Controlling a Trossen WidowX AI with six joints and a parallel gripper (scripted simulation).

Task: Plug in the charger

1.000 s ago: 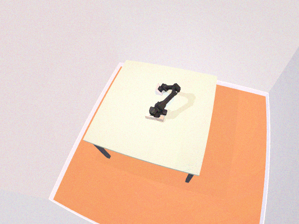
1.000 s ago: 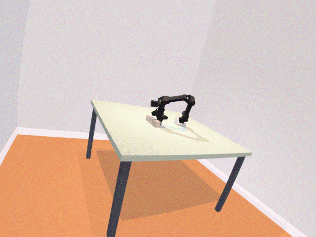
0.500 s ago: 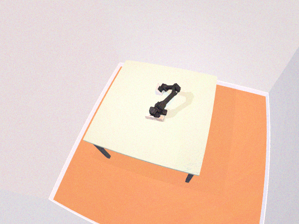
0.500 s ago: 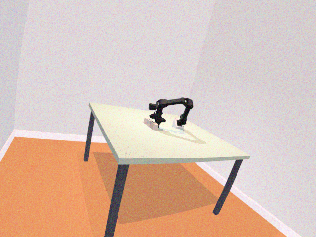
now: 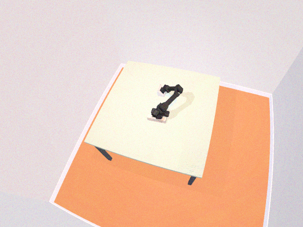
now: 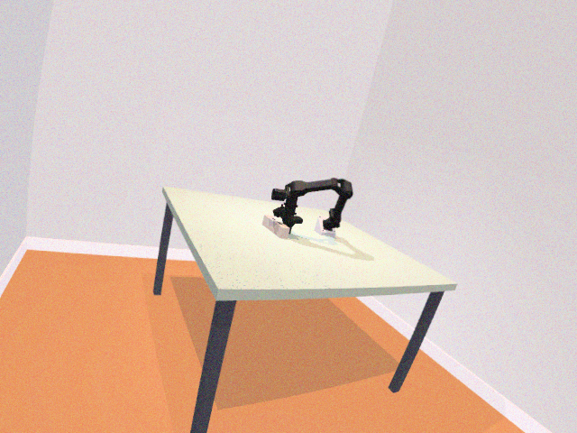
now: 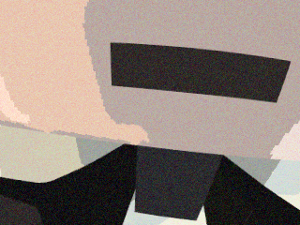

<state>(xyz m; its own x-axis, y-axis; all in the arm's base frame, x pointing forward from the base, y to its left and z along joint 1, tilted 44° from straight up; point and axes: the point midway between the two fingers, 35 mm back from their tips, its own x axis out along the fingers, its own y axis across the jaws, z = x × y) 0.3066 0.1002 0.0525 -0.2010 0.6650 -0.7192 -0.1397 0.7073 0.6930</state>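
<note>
Now: gripper tip 20 mm short of the black two-prong charger and 10 mm below it.
</note>
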